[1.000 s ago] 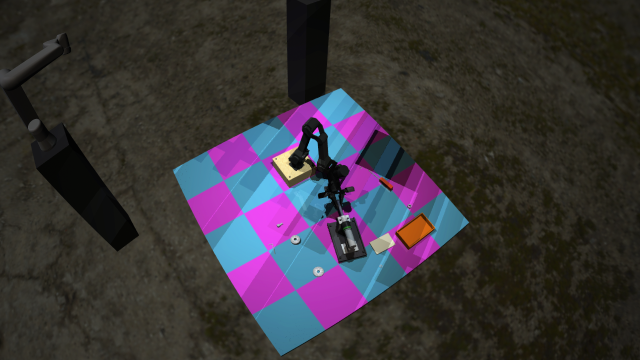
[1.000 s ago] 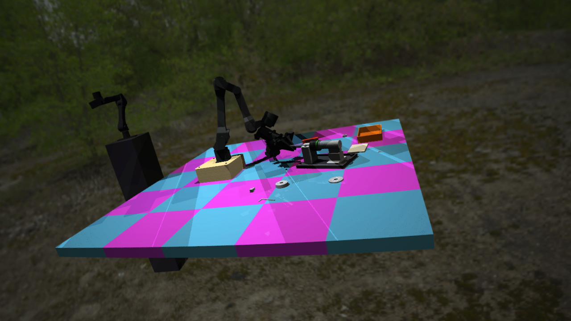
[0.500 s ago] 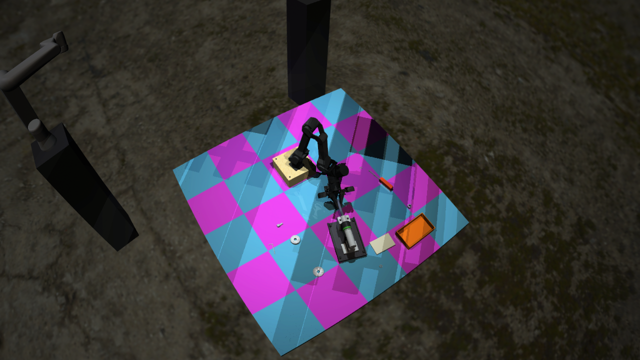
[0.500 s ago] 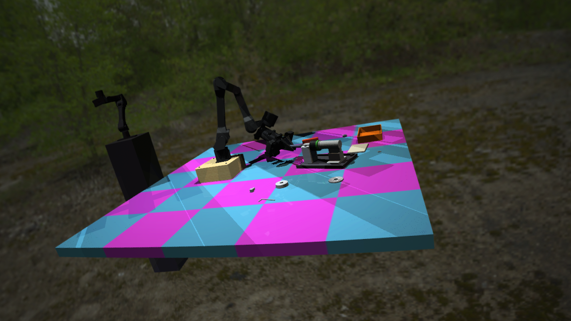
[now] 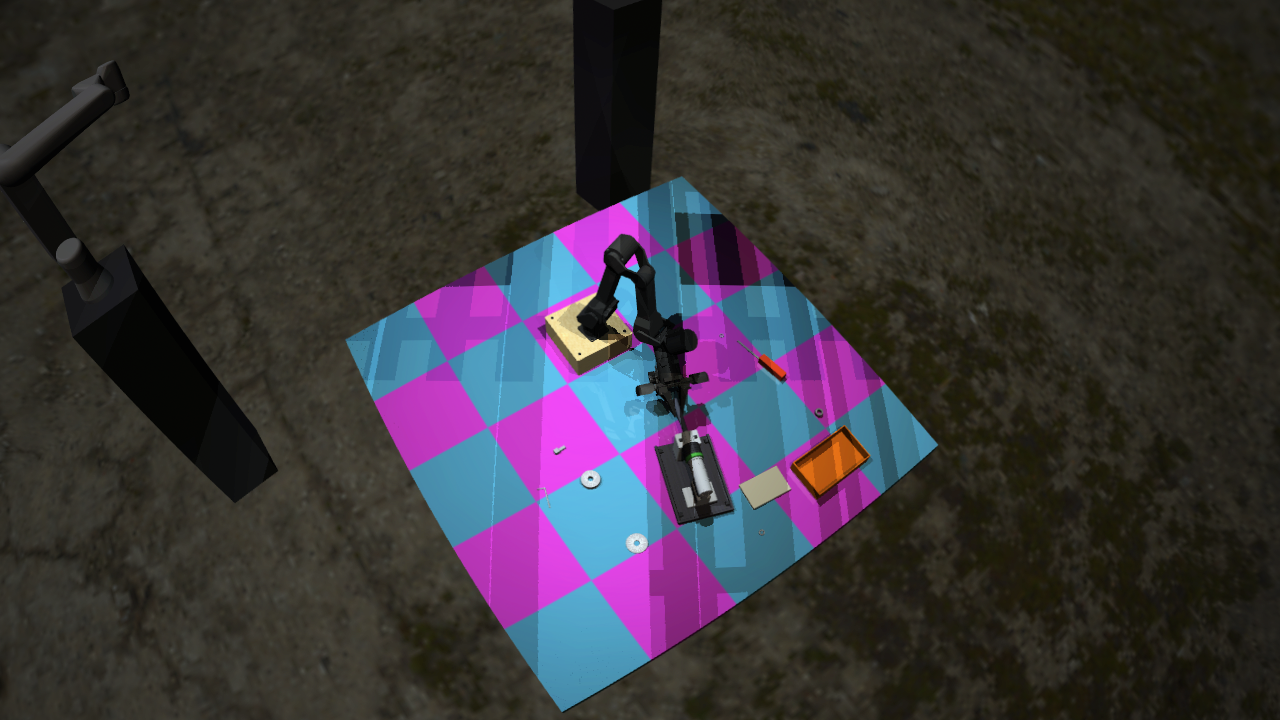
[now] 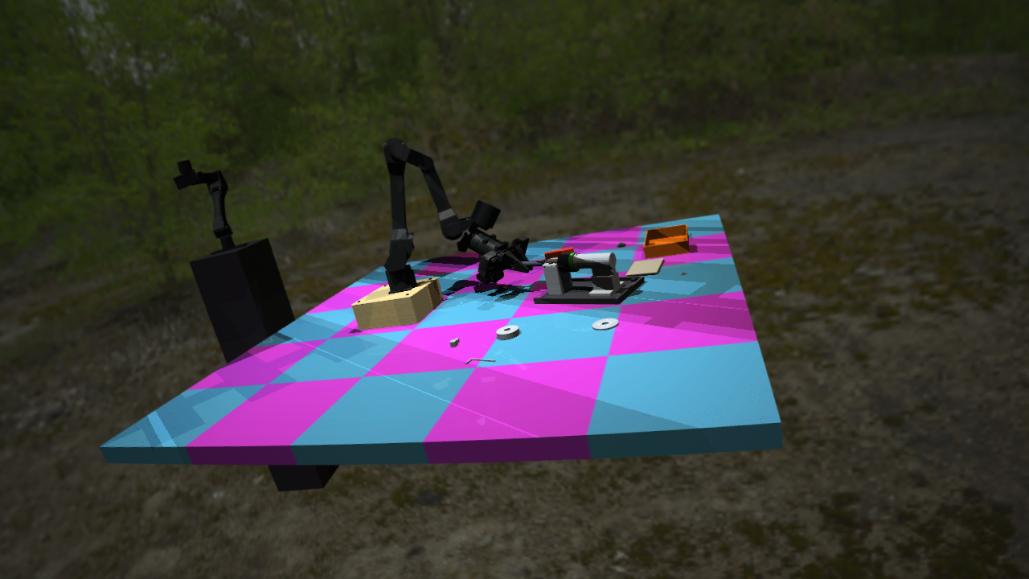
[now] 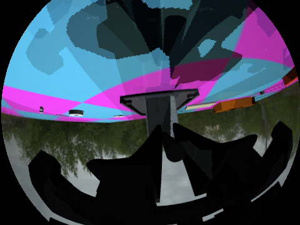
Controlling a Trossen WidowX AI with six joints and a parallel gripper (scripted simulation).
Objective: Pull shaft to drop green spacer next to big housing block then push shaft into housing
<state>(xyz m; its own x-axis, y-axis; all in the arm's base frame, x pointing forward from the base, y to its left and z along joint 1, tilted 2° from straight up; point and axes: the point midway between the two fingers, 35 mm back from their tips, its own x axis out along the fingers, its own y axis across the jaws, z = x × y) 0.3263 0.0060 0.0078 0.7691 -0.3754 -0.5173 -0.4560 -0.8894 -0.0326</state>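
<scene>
Now: the thin shaft 5 cm ahead of my gripper tip, 3 cm to the right of it and 2 cm above it. From my gripper tip the other things lie so: small bolt 15 cm behind, 28 cm to the right, 6 cm below; then card 29 cm ahead, 5 cm to the left, 6 cm below; then green spacer 12 cm ahead, 6 cm to the right, 2 cm above.
</scene>
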